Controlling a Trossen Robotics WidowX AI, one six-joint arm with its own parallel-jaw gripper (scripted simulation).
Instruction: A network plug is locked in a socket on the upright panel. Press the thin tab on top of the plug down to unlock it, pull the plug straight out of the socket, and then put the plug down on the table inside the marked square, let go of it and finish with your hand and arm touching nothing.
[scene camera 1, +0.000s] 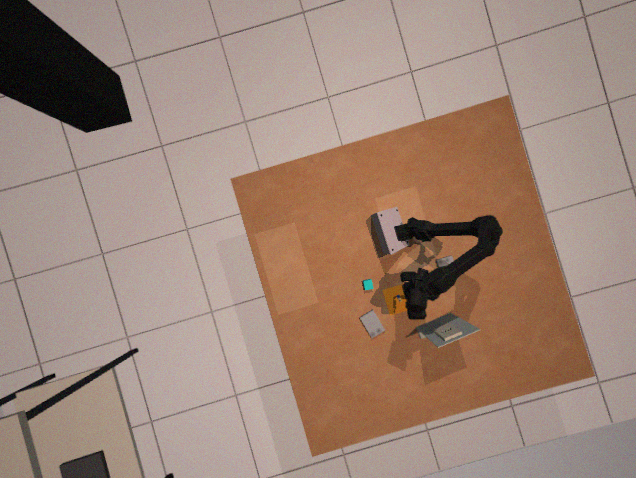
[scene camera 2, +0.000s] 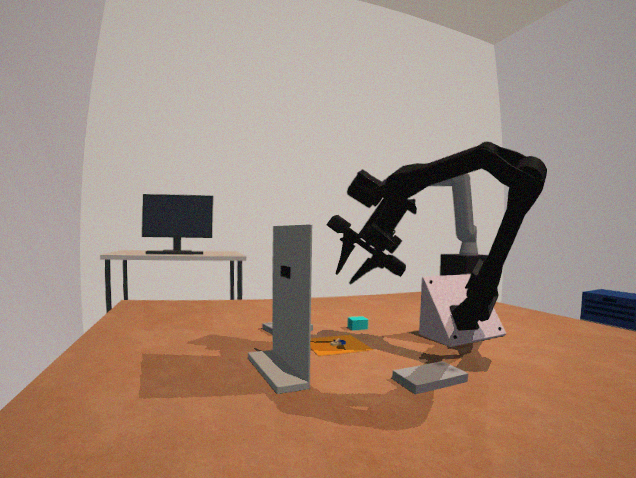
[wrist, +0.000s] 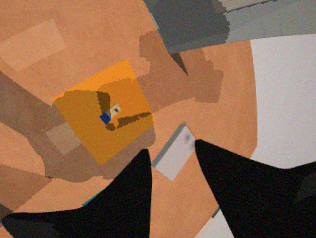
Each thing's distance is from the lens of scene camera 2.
my gripper (scene camera 2: 342, 279): 0.76 m
flat grey slab (scene camera 2: 427, 377): 0.59 m
grey upright panel (scene camera 2: 286, 368): 0.61 m
